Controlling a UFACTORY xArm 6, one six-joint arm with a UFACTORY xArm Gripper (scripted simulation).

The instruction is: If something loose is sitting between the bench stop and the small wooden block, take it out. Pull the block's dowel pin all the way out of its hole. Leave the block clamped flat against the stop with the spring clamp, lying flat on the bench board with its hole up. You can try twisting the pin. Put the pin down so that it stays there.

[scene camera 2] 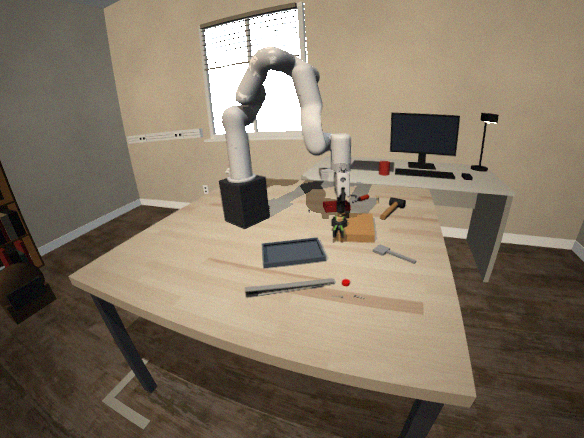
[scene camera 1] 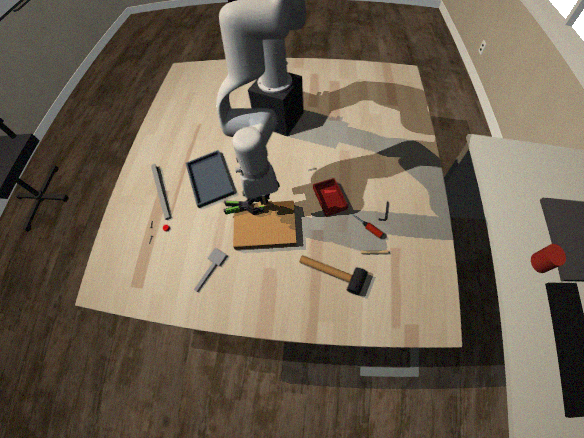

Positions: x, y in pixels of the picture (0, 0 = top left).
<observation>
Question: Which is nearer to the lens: the grey tray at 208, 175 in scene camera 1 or the red bin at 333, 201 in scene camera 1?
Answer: The red bin.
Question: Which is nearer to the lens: the metal bar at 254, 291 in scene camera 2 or the grey tray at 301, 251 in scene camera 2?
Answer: The metal bar.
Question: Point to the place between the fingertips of my gripper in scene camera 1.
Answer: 264, 200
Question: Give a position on a tan bench board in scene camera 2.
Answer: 360, 228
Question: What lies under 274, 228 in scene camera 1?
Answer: A tan bench board.
</observation>
